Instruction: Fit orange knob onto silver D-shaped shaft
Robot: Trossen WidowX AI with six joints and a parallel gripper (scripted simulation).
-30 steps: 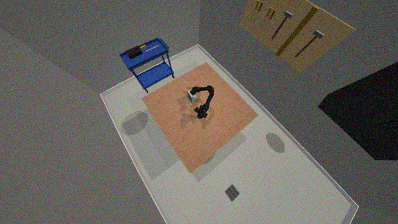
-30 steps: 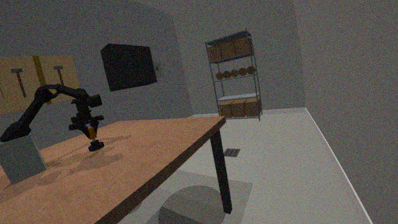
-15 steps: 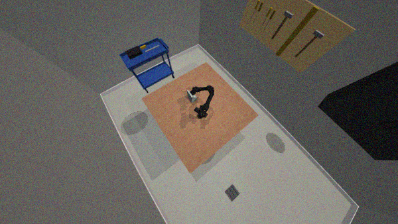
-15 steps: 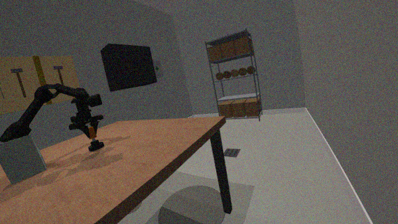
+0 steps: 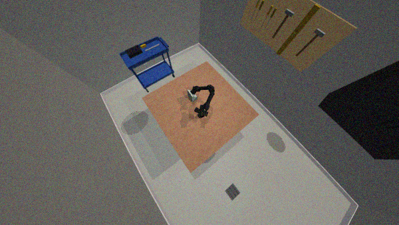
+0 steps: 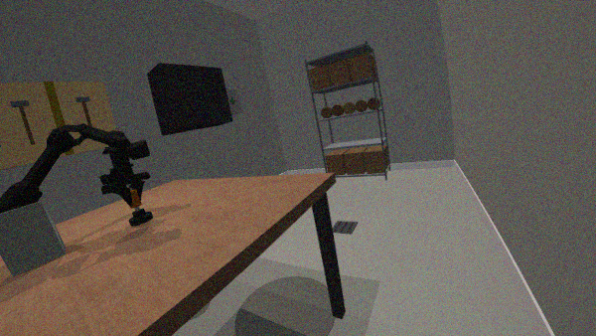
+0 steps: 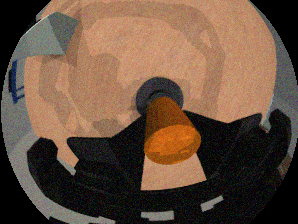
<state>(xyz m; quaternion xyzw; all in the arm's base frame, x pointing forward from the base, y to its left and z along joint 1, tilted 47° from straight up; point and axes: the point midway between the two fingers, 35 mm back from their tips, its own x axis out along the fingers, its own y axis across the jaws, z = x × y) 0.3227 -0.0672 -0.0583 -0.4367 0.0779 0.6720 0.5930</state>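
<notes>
My gripper tip is 30 mm below the orange knob. Also, from my gripper tip: dark round pedestal 40 mm below.
</notes>
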